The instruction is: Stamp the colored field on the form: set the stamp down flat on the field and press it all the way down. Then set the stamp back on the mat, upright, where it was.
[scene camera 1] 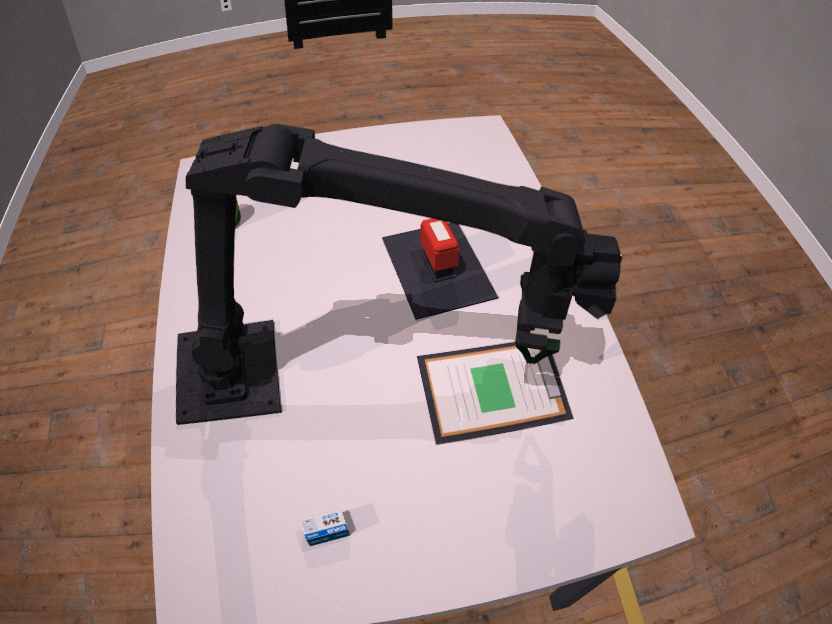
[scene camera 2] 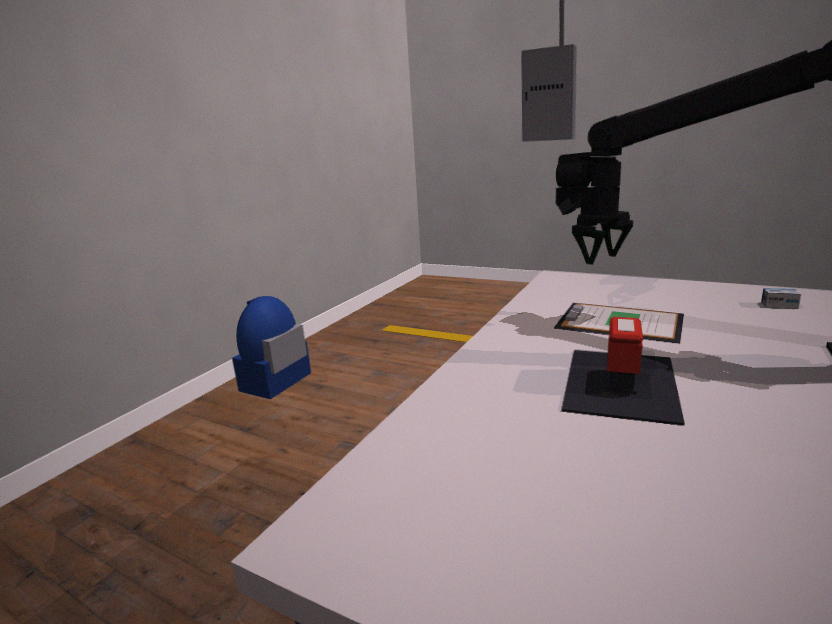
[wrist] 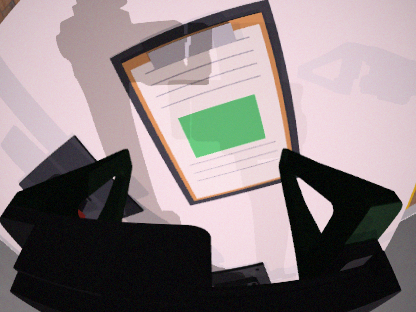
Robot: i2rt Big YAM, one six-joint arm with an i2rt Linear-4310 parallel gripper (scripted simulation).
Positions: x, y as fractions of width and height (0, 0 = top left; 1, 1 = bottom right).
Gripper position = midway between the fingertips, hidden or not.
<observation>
my gripper: scene camera 1 0.64, 0.54; scene camera 2 0.72, 0.42; wrist 0.49, 0.50
</observation>
